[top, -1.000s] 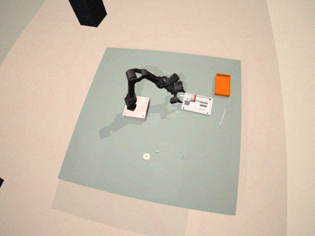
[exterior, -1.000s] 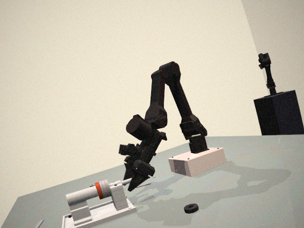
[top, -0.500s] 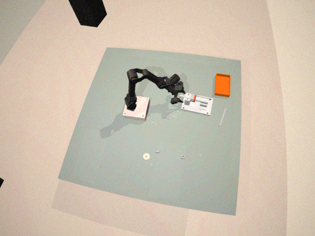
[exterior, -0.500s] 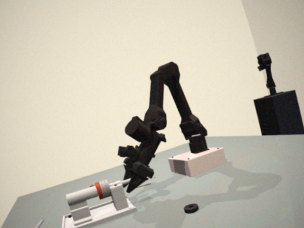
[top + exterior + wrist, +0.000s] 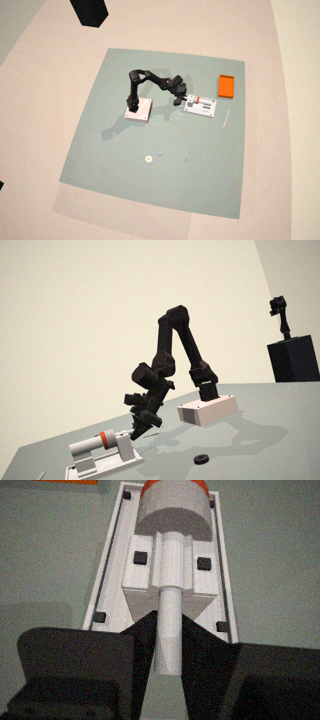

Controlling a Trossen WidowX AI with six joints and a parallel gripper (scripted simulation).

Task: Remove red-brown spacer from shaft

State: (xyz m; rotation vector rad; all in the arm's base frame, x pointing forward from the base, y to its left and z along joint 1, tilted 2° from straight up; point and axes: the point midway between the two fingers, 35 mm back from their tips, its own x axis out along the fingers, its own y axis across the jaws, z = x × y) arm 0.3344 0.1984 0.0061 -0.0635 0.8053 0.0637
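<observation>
My gripper tip is now 6 cm short of the grey shaft and 2 cm below it. From my gripper tip the other things lie so: black ring 20 cm to the left, 14 cm behind, 5 cm below; orange-red spacer 8 cm ahead, 2 cm above, 1 cm to the left; grey spacer 6 cm ahead, 2 cm above, 1 cm to the left.
</observation>
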